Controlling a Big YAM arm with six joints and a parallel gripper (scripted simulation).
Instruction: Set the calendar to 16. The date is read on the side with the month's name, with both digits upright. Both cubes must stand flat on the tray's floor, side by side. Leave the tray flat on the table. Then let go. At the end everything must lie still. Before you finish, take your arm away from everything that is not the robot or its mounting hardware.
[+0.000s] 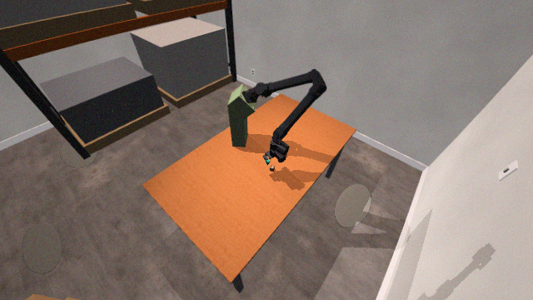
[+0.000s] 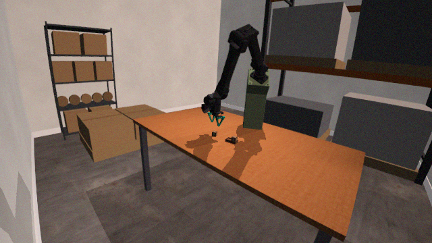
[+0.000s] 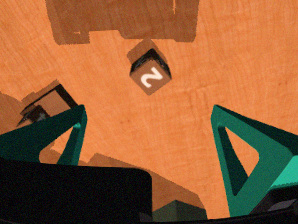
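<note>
The brown calendar cube is 8 cm below my hand. The rest, counted from my hand: dark calendar tray: 5 cm behind, 14 cm to the left, 9 cm below.
</note>
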